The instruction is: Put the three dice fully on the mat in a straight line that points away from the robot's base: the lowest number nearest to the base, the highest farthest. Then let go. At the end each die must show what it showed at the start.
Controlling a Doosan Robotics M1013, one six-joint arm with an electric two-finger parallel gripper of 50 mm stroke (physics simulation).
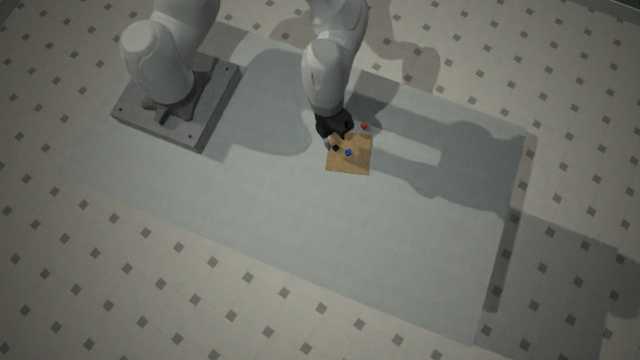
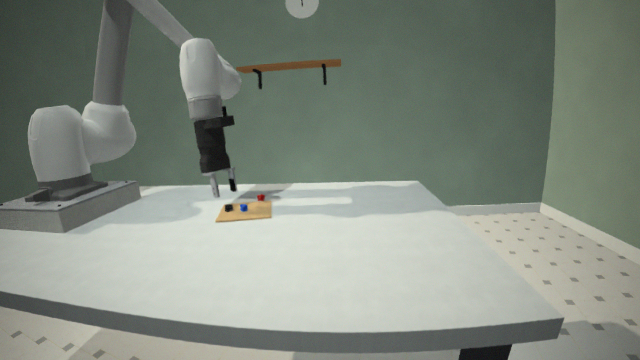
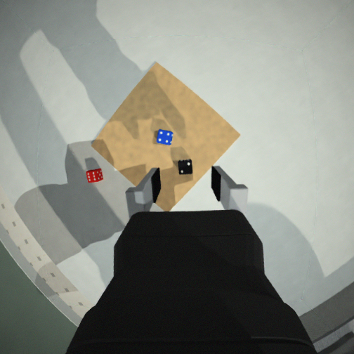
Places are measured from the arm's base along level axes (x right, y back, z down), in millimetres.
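Pixels of known places: gripper, fingertip midpoint: point(image 1: 334, 142) point(image 2: 225, 193); arm's base, link origin: point(image 1: 176, 91) point(image 2: 69, 193).
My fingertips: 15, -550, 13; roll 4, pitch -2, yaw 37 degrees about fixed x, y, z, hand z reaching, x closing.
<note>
For each thing: its middle in the pictures, then the offset to it from my fingertips, as dx, dy, dz. Level surfaces: height alone.
- black die, body centre: point(image 2: 228, 208) point(image 1: 335, 148) +2, -5, +40
- tan mat, body centre: point(image 2: 245, 210) point(image 1: 348, 152) -1, -50, +50
- blue die, body centre: point(image 2: 243, 207) point(image 1: 348, 152) +5, -48, +40
- red die, body centre: point(image 2: 260, 197) point(image 1: 363, 126) -103, -72, +44
- table, surface height: dz +52
The black die point(image 1: 335, 148) point(image 2: 228, 207) point(image 3: 185, 167) lies on the tan mat point(image 1: 360, 166) point(image 2: 260, 213) point(image 3: 212, 130), near its base-side edge, with two pips up. The blue die point(image 1: 348, 152) point(image 2: 243, 207) point(image 3: 165, 137) lies near the mat's middle, farther from the base, with four pips up. The red die point(image 1: 364, 126) point(image 2: 261, 197) point(image 3: 94, 175) lies on the table beside the mat, off its back edge; its top looks like six. My gripper point(image 1: 335, 139) point(image 2: 225, 193) point(image 3: 185, 177) is open and empty, raised above the table near the black die, touching no die.
The robot's base plate point(image 1: 215, 115) point(image 2: 30, 216) stands on the table point(image 1: 280, 220) point(image 2: 325, 270) on the base side of the mat. Shadows of the arm fall across the mat and around the red die. A wall shelf point(image 2: 295, 65) hangs behind the table.
</note>
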